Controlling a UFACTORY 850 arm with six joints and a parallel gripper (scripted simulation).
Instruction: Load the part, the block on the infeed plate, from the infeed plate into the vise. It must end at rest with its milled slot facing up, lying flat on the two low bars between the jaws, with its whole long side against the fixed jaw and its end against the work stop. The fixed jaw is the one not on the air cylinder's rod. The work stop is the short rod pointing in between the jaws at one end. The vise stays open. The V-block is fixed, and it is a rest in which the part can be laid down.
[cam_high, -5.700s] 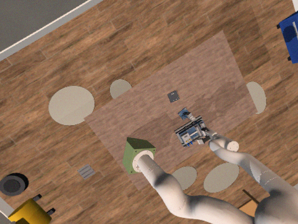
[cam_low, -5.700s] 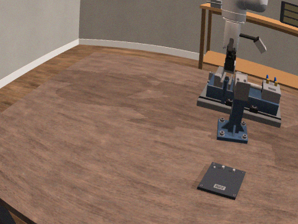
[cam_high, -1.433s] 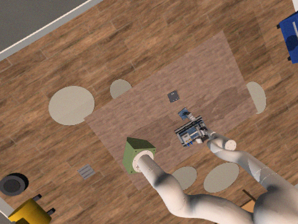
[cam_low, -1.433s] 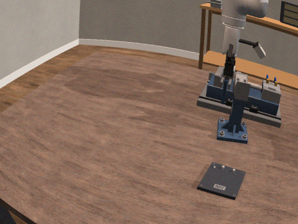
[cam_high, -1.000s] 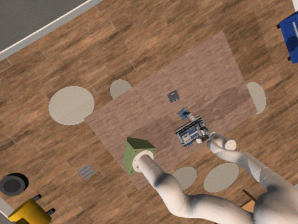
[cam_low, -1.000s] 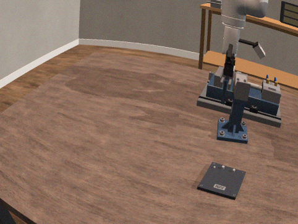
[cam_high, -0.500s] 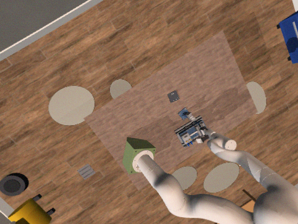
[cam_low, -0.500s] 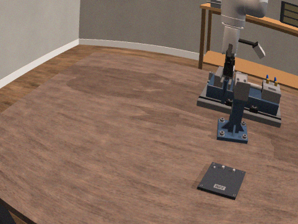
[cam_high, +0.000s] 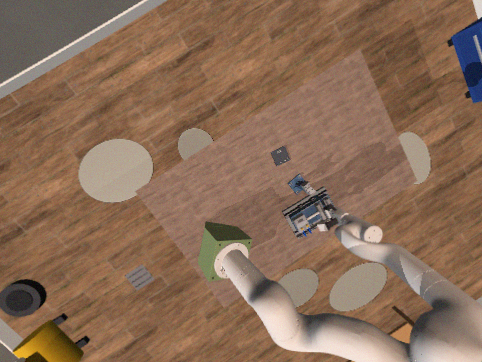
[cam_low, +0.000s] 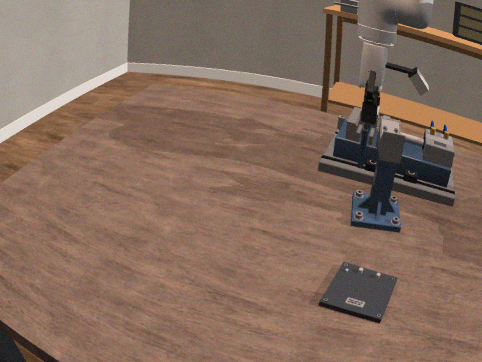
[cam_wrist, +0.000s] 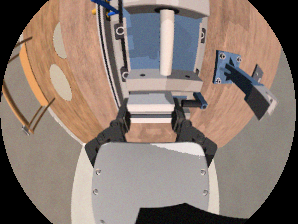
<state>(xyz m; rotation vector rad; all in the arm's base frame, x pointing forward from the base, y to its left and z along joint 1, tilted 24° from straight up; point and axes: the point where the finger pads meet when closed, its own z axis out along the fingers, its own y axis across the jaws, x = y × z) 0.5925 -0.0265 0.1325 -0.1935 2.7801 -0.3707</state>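
Now: the part 10 mm below my hand. Round my hand: air cylinder (170 mm behind, 30 mm below).
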